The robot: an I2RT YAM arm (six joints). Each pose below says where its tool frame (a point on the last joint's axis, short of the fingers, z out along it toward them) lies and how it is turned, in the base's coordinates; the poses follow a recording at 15 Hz.
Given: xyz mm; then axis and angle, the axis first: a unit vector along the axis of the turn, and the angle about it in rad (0 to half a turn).
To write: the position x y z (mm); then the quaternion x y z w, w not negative. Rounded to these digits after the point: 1 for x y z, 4 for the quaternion.
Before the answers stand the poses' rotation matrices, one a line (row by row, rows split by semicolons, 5 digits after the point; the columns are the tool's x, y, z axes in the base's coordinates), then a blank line. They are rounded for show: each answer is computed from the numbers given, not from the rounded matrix.
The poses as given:
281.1 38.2 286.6 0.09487 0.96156 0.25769 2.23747
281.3 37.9 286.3 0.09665 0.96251 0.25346 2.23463
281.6 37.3 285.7 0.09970 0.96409 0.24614 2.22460
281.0 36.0 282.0 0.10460 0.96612 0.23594 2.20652
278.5 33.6 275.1 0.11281 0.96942 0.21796 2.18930
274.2 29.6 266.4 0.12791 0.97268 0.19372 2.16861
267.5 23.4 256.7 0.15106 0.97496 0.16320 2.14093
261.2 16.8 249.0 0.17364 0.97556 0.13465 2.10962
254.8 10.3 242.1 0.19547 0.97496 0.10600 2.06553
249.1 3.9 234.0 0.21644 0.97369 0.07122 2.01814
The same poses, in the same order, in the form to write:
-0.60381 -0.05488 0.79524; 0.35015 0.87797 0.32645; -0.71611 0.47556 -0.51091
-0.60104 -0.04929 0.79769; 0.34998 0.88108 0.31814; -0.71851 0.47039 -0.51232
-0.59222 -0.04080 0.80474; 0.34996 0.88658 0.30249; -0.72581 0.46077 -0.51078
-0.57632 -0.02879 0.81672; 0.35091 0.89384 0.27913; -0.73805 0.44746 -0.50504
-0.55971 -0.00481 0.82867; 0.35035 0.90484 0.24189; -0.75098 0.42572 -0.50477
-0.53727 0.03432 0.84271; 0.35457 0.91578 0.18876; -0.76526 0.40021 -0.50419
-0.50461 0.08938 0.85871; 0.36416 0.92385 0.11783; -0.78279 0.37216 -0.49873
-0.46750 0.14075 0.87271; 0.37189 0.92694 0.04973; -0.80196 0.34780 -0.48569
-0.41845 0.18777 0.88862; 0.37435 0.92708 -0.01962; -0.82750 0.32445 -0.45823
-0.36546 0.23770 0.89997; 0.36612 0.92562 -0.09580; -0.85580 0.29449 -0.42531

281.1 38.2 286.6 0.0853 0.8650 0.2318 0.4368
281.3 37.9 286.3 0.0869 0.8652 0.2278 0.4381
281.6 37.3 285.7 0.0894 0.8645 0.2207 0.4426
281.0 36.0 282.0 0.0934 0.8624 0.2106 0.4507
278.5 33.6 275.1 0.1003 0.8616 0.1937 0.4584
274.2 29.6 266.4 0.1131 0.8598 0.1712 0.4675
267.5 23.4 256.7 0.1325 0.8555 0.1432 0.4797
261.2 16.8 249.0 0.1510 0.8485 0.1171 0.4934
254.8 10.3 242.1 0.1679 0.8372 0.0910 0.5124
249.1 3.9 234.0 0.1832 0.8241 0.0603 0.5326

